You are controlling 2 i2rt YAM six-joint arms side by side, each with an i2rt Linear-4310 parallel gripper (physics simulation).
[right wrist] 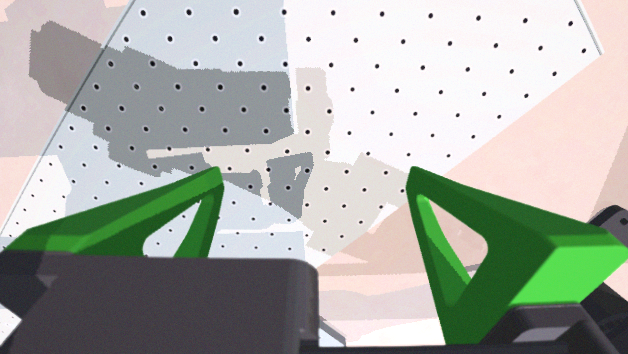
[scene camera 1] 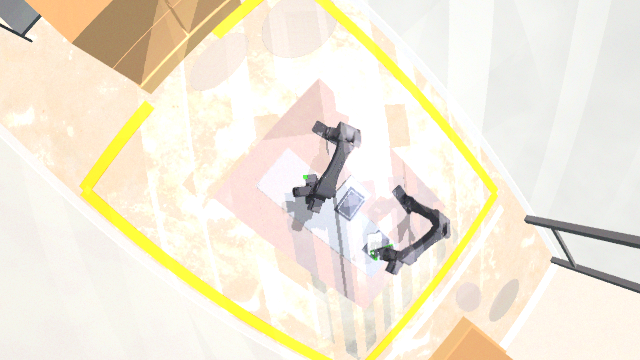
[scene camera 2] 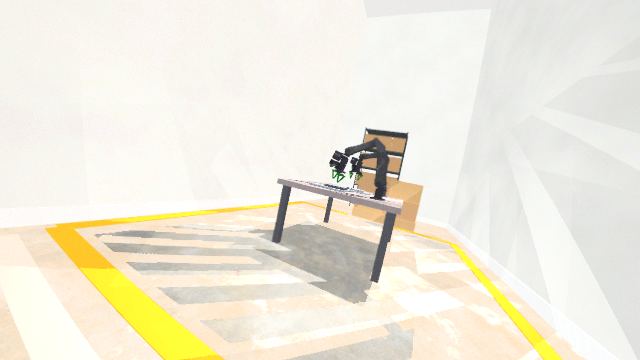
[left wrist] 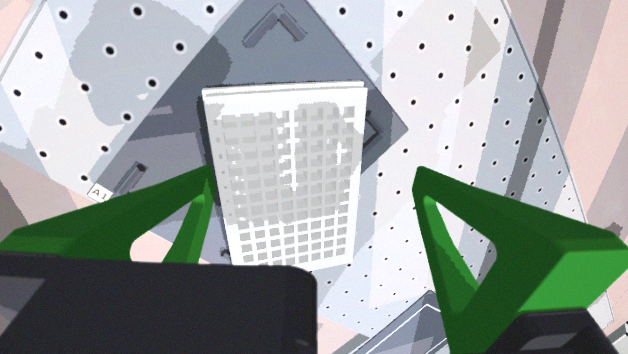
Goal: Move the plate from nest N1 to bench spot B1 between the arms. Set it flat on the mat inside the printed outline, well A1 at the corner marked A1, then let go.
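Pixels of known places: left gripper, fingertip midpoint: (scene camera 1: 376, 250) (scene camera 2: 335, 180) (left wrist: 313, 177); right gripper, fingertip midpoint: (right wrist: 314, 177) (scene camera 2: 353, 179); left arm's base, link origin: (scene camera 1: 403, 199) (scene camera 2: 377, 199); right arm's base, link origin: (scene camera 1: 329, 134).
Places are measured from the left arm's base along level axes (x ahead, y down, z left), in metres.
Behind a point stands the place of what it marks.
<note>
The white multiwell plate (scene camera 1: 375, 241) @(x 0.316, y -0.032, z 0.055 m) (left wrist: 287, 175) @(x 0.333, y -0.031, z 0.071 m) lies askew across the grey nest (left wrist: 270, 65) @(x 0.365, y -0.025, z 0.125 m), turned against its corner brackets, several of which show uncovered; whether it lies level I cannot tell. The label A1 (left wrist: 100, 192) @(x 0.243, y -0.025, z 0.134 m) is at the nest's left corner. My left gripper (scene camera 1: 382, 249) @(x 0.350, y -0.070, z 0.081 m) (scene camera 2: 338, 176) @(x 0.350, y -0.070, z 0.081 m) (left wrist: 313, 177) @(x 0.350, y -0.070, z 0.081 m) is open above the plate, which lies nearer its left finger in the left wrist view, apart from both fingertips. Bench spot B1's mat (scene camera 1: 338, 208) @(x 0.357, y -0.014, z -0.259 m) with its white printed outline lies between the arms. My right gripper (scene camera 2: 355, 175) @(x 0.428, y -0.109, z -0.489 m) (right wrist: 314, 177) @(x 0.428, y -0.109, z -0.489 m) is open and empty above the perforated board.
The perforated board (scene camera 1: 280, 175) @(x 0.483, y -0.013, z -0.619 m) (left wrist: 440, 100) @(x 0.444, y -0.013, z 0.036 m) (right wrist: 390, 90) @(x 0.422, y -0.013, z -0.556 m) lies under the nest and the mat, on the pinkish table (scene camera 1: 240, 185) @(x 0.685, y 0.000, z -0.720 m) (scene camera 2: 300, 185) @(x 0.460, y 0.012, z 0.382 m). The right arm (scene camera 1: 335, 167) @(x 0.305, y -0.423, z -0.526 m) reaches over the board to the left of the mat in scene camera 1. The left arm (scene camera 1: 425, 240) @(x 0.180, y -0.399, z 0.024 m) reaches in from the right.
</note>
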